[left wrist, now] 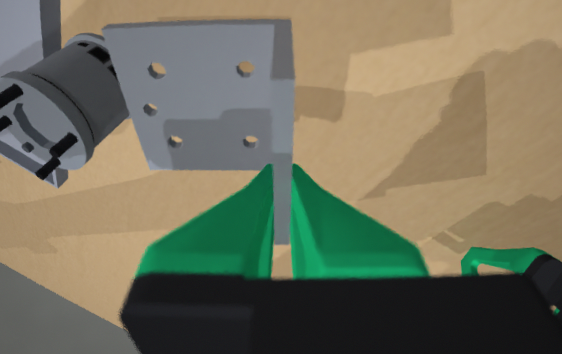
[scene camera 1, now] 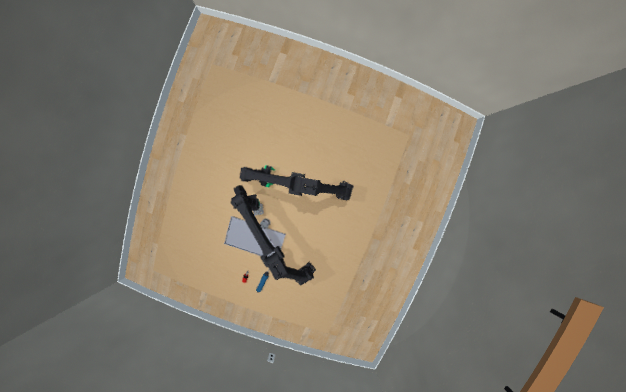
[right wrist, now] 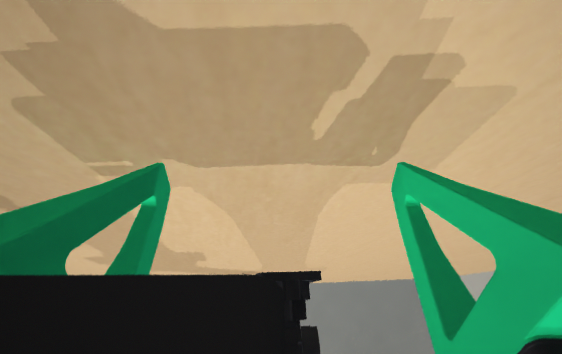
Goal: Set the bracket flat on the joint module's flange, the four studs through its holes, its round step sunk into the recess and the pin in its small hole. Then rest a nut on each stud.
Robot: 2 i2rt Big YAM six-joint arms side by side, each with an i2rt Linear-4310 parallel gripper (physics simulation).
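Places are measured from the left arm's base along level axes (x ahead, y left, z up), in centimetres.
Pixels of known places: left gripper, fingertip midpoint: (left wrist: 282, 177) (scene camera 1: 259, 204); right gripper, fingertip midpoint: (right wrist: 280, 175); left arm's base, origin of the base link: (scene camera 1: 306, 270); right arm's base, origin of the base link: (right wrist: 285, 274).
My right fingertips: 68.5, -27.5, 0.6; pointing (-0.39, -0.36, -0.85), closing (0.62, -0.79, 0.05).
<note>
For each thing: its top centre in the pictures, then the offset to it from my right fingertips, as dx, dy, dz. "*": a spot on its surface instead. Level surfaces: height alone.
- dark grey joint module, middle of its top: (left wrist: 18, 143) (scene camera 1: 263, 225) -21.2, +26.0, +6.9
- grey rectangular mat, its level: dz -0.2
- red object, middle of its top: (scene camera 1: 245, 277) -42.2, +66.2, +2.9
- blue tool, surface spot: (scene camera 1: 262, 283) * -54.0, +58.9, +3.4
The grey L-shaped bracket (left wrist: 205, 95) (scene camera 1: 260, 210) is between the fingertips of my left gripper (left wrist: 282, 177), gripped by one of its plates. Its other plate shows four larger holes and one small hole. The dark grey joint module (left wrist: 85, 90) (scene camera 1: 265, 223) is beside the bracket, at the left of the left wrist view. Its flange shows black studs, a curved recess and a small pin, all apart from the bracket. My right gripper (right wrist: 280, 175) (scene camera 1: 268, 176) is open and empty above the table. The nuts cannot be made out.
A grey rectangular mat (scene camera 1: 237, 232) lies under the left arm. A red object (scene camera 1: 245, 277) and a blue tool (scene camera 1: 262, 283) lie below it in the scene view. One green right-arm finger shows at the lower right of the left wrist view.
</note>
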